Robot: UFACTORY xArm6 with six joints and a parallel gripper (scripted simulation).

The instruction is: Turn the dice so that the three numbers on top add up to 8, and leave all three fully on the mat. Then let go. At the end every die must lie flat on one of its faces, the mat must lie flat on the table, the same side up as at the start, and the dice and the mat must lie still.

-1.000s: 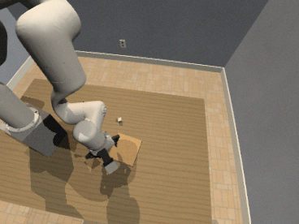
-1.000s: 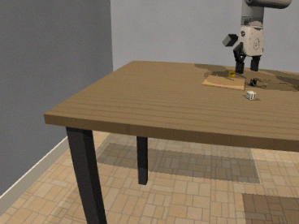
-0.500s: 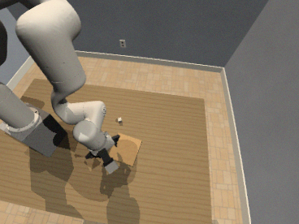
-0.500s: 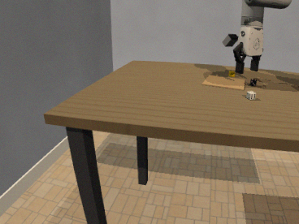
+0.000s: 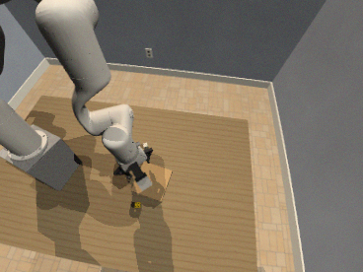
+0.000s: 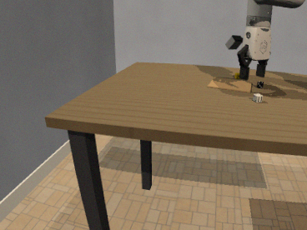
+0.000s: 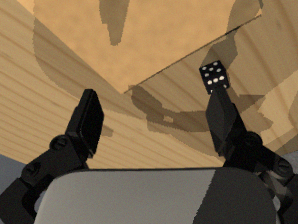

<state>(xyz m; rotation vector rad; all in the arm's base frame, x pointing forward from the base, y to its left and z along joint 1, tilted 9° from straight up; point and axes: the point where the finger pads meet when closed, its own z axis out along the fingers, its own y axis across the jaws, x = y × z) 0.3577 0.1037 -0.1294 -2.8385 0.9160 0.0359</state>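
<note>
The white die is 20 mm behind my hand, 110 mm to the left of it and 40 mm below it. From my hand the other things lie so: black die 30 mm behind, 40 mm to the right, 40 mm below; tan mat 70 mm ahead, 30 mm to the right, 50 mm below; yellow die 50 mm ahead, 140 mm to the right, 40 mm below.
</note>
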